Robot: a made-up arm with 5 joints.
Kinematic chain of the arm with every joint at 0, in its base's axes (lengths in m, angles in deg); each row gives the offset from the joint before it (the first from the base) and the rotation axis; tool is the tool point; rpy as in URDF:
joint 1: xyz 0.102 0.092 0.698 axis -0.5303 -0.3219 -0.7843
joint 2: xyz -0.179 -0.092 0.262 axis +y
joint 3: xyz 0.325 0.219 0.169 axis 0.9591 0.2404 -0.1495
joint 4: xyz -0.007 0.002 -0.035 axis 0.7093 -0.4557 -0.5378
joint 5: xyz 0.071 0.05 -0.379 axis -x
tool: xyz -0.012 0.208 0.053 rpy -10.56 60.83 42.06
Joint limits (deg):
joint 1: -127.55..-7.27
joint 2: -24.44..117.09
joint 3: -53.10..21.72
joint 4: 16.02..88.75
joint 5: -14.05..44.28
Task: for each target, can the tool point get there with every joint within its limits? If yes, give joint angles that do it. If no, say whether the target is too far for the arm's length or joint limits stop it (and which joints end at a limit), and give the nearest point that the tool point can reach.
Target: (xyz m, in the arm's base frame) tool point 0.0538 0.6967 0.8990
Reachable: yes | joints -64.64 34.69 -0.23 63.57 28.20
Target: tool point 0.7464 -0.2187 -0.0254
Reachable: no: joint limits stop it (at a limit: joint 1, joint 3, joint 4, joint 5) | nearest point 0.3462 0.1459 0.4518 | short by 0.722 m
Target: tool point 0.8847 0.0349 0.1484
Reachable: no: joint limits stop it (at a limit: joint 1, joint 3, joint 5) | nearest point 0.4435 0.1954 0.5261 | short by 0.603 m
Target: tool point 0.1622 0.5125 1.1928
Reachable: yes | joints -77.46 2.17 -3.66 44.79 3.90
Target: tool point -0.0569 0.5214 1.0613
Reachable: yes | joints -91.63 28.80 -17.99 59.93 10.43
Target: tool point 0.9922 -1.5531 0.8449
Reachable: no: too far | nearest point 0.0824 -0.6818 0.6457 | short by 1.275 m
